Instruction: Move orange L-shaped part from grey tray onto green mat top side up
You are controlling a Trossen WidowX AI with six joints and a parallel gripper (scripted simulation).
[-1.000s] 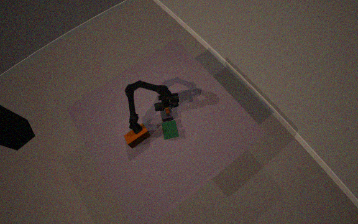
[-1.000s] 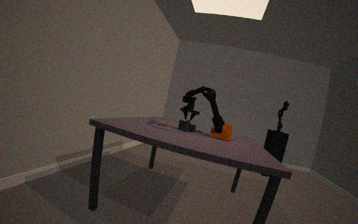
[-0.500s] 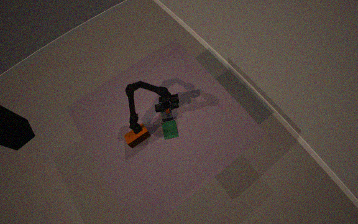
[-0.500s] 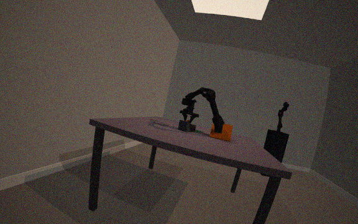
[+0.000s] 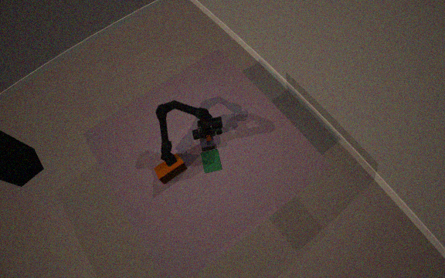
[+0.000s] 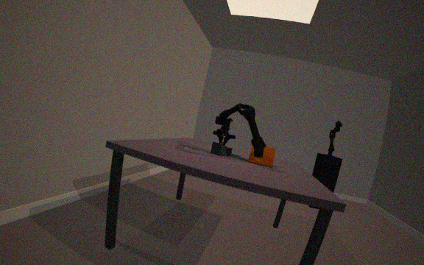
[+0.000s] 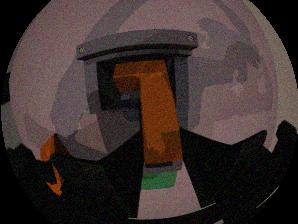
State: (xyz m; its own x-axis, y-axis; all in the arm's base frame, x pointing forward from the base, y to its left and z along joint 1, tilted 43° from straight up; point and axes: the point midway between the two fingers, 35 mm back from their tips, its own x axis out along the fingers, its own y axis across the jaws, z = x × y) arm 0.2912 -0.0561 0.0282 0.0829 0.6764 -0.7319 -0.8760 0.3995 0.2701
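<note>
Now: the green mat 8 cm behind my gripper tip, 12 cm to the right of it and 8 cm below it. From my gripper tip the other things lie so: orange L-shaped part: 4 cm to the left, 3 cm below.
</note>
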